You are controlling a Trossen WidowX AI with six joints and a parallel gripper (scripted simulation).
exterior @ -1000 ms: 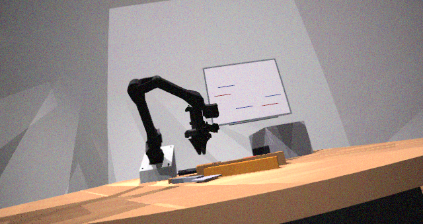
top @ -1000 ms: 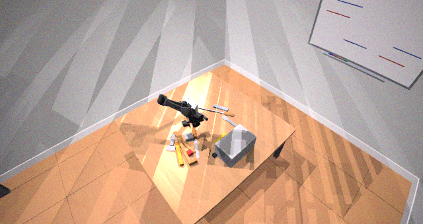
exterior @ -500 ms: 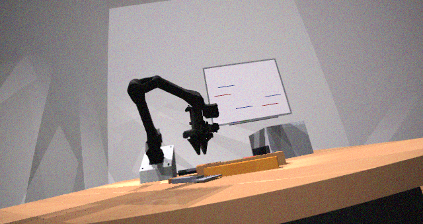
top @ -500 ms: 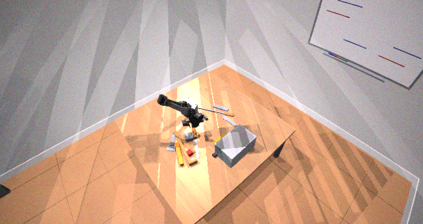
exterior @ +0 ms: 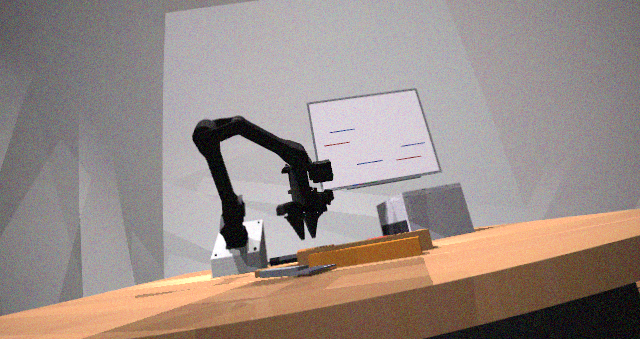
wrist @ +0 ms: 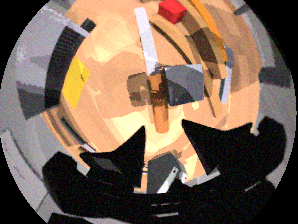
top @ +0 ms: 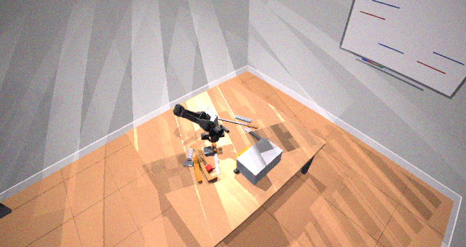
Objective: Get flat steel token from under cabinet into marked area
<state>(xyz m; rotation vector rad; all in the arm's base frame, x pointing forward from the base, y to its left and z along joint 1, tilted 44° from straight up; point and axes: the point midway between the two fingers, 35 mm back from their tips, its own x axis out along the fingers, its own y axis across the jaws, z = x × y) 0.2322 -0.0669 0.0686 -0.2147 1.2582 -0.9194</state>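
My gripper tip is 7 cm to the left of the grey block, 5 cm above it and 2 cm short of it. Also, from my gripper tip: orange bar 24 cm to the right, 11 cm ahead, 5 cm below; thin wooden stick 14 cm to the right, 6 cm below, 3 cm ahead; red block 16 cm to the right, 16 cm ahead, 5 cm below.
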